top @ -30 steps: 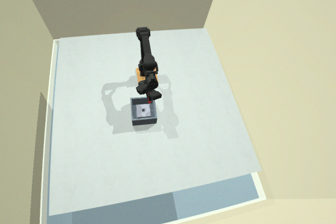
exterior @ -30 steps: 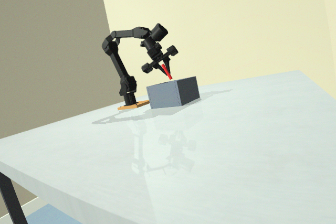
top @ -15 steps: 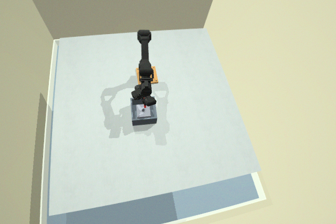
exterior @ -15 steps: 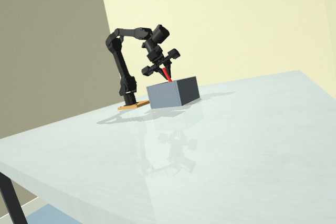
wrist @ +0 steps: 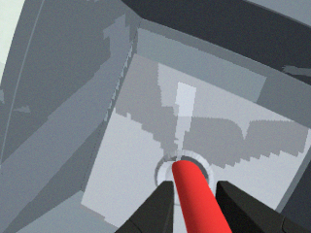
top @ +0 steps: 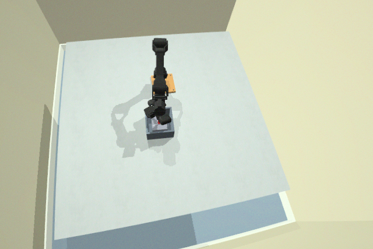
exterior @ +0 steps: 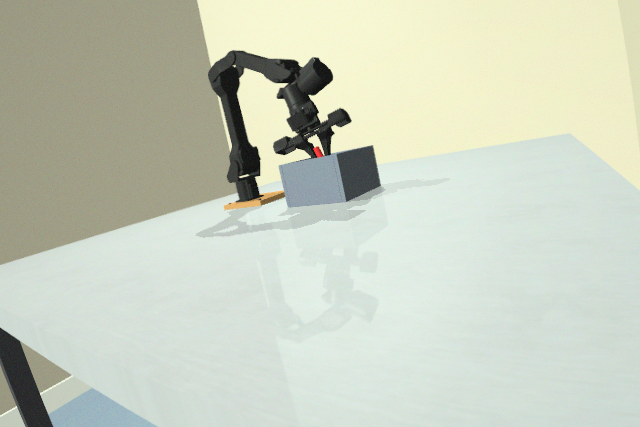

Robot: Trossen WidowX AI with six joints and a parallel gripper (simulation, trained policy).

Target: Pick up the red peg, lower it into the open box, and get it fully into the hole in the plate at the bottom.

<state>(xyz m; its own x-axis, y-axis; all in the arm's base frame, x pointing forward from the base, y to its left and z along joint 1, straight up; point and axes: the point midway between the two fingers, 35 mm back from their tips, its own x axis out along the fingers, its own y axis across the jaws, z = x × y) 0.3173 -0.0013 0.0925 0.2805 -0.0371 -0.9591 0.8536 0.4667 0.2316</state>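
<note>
My gripper tip is now 10 mm past the red peg and 10 mm below it. Round my gripper tip: pale plate: 10 mm ahead, 30 mm below; then grey box: 10 mm ahead, 50 mm below.
</note>
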